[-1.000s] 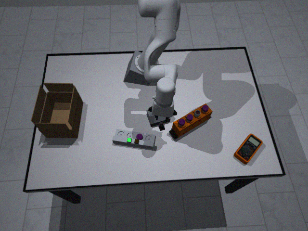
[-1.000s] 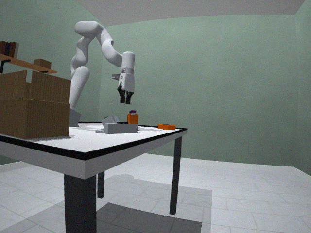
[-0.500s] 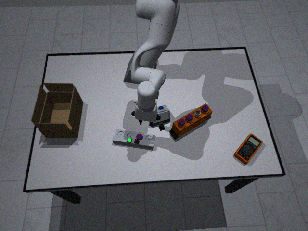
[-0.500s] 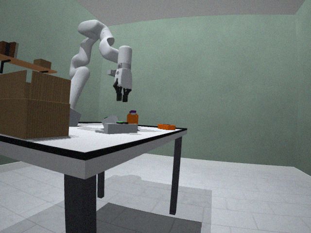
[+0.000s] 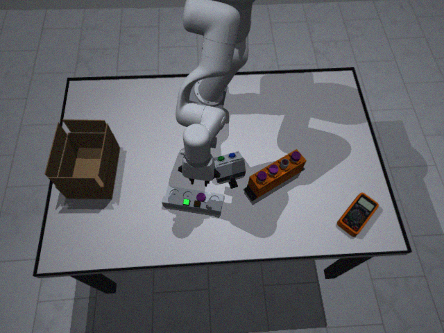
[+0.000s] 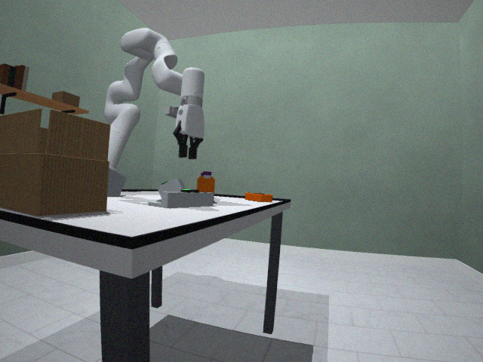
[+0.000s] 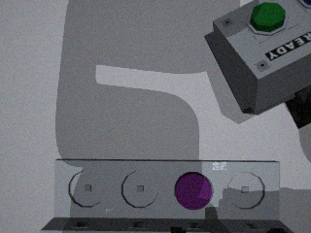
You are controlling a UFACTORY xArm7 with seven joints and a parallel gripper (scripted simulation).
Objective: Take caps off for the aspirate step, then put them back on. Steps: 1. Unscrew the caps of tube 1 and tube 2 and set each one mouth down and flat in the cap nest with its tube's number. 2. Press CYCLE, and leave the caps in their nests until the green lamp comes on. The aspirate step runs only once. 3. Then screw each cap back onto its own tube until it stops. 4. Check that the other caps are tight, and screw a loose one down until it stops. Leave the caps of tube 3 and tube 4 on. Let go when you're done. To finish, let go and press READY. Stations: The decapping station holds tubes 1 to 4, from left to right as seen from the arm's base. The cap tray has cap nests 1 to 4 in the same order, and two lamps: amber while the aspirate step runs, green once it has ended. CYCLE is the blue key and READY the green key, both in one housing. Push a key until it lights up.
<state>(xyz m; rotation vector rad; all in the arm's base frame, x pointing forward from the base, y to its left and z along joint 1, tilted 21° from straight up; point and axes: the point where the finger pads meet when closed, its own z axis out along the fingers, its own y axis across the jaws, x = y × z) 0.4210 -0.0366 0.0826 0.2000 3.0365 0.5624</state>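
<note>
The purple cap is 16 cm below my hand. Round my hand: blue key (16 cm behind, 11 cm to the left, 11 cm below); then green key (14 cm behind, 11 cm below, 7 cm to the left); then grey key housing (13 cm behind, 12 cm below, 9 cm to the left).
</note>
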